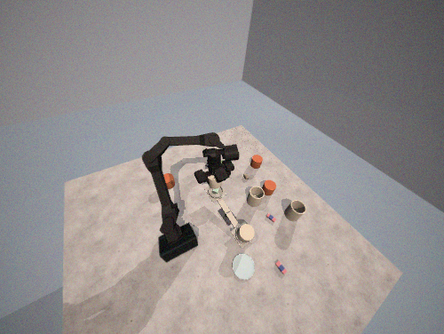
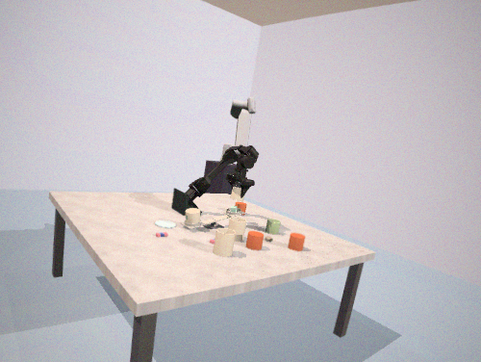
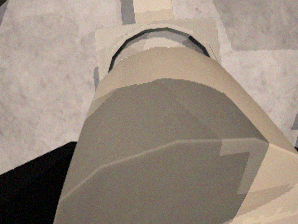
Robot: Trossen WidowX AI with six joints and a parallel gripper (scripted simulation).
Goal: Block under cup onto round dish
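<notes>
Now: the green block 7 cm below my gripper tip and 1 cm to the right of it. The rest, counted from my gripper tip: green cup 15 cm ahead, 13 cm to the left, 12 cm below; beige cup 2 cm to the left, 1 cm above; balance 14 cm to the right, 12 cm below, 1 cm behind.
</notes>
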